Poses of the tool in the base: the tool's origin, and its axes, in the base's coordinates. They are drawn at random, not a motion.
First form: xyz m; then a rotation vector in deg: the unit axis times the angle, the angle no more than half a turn.
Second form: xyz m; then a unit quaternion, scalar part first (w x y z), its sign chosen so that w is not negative. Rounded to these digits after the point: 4 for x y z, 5 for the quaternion.
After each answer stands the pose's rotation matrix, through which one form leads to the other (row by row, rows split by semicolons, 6 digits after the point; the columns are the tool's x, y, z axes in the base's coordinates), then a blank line. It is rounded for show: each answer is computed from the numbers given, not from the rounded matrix.
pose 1, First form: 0.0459 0.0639 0.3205 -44.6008 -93.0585 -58.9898
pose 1, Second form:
0.0459 0.0639 0.3205 0.50855 -0.32308 -0.67409 -0.42731
-0.273991 0.870187 -0.409517; 0.000952 0.426057 0.904696; 0.961732 0.247488 -0.117564

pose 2, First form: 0.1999 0.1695 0.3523 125.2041 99.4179 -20.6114
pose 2, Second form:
0.1999 0.1695 0.3523 0.16334 0.76628 0.60846 -0.12615
0.227726 0.973710 0.005448; 0.891290 -0.206190 -0.403842; -0.392102 0.096821 -0.914812

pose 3, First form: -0.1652 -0.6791 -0.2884 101.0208 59.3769 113.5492
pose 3, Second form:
-0.1652 -0.6791 -0.2884 0.14635 0.61245 0.35998 0.68841
-0.206974 0.239446 0.948592; 0.642432 -0.697994 0.316362; 0.737864 0.674885 -0.009361

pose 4, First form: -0.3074 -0.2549 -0.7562 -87.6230 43.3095 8.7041
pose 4, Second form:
-0.3074 -0.2549 -0.7562 0.65521 -0.67457 0.33342 0.06701
0.768683 -0.537637 0.346515; -0.362018 0.080937 0.928651; -0.527323 -0.839283 -0.132419

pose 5, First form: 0.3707 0.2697 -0.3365 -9.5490 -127.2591 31.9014
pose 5, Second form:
0.3707 0.2697 -0.3365 0.41037 -0.06620 -0.88222 0.22115
-0.654428 -0.064709 -0.753351; 0.298312 0.893417 -0.335881; 0.694791 -0.444543 -0.565373

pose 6, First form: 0.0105 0.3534 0.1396 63.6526 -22.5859 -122.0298
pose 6, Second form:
0.0105 0.3534 0.1396 0.34633 0.42813 -0.15191 -0.82078
-0.393519 0.438441 -0.808030; -0.698598 -0.713957 -0.047172; -0.597581 0.545925 0.587250

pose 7, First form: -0.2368 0.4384 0.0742 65.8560 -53.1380 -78.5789
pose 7, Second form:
-0.2368 0.4384 0.0742 0.53377 0.48225 -0.38912 -0.57542
0.034959 0.238979 -0.970395; -0.989592 -0.127346 -0.067012; -0.139590 0.962638 0.232039

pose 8, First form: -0.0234 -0.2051 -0.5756 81.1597 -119.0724 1.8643
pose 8, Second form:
-0.0234 -0.2051 -0.5756 0.30808 0.53577 -0.78605 0.01231
-0.236067 -0.849880 -0.471144; -0.834714 0.425588 -0.349468; 0.497519 0.310772 -0.809874

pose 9, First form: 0.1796 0.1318 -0.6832 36.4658 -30.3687 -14.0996
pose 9, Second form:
0.1796 0.1318 -0.6832 0.90812 0.30842 -0.25685 -0.11925
0.839615 0.058154 -0.540060; -0.375022 0.781316 -0.498902; 0.392944 0.621420 0.677814

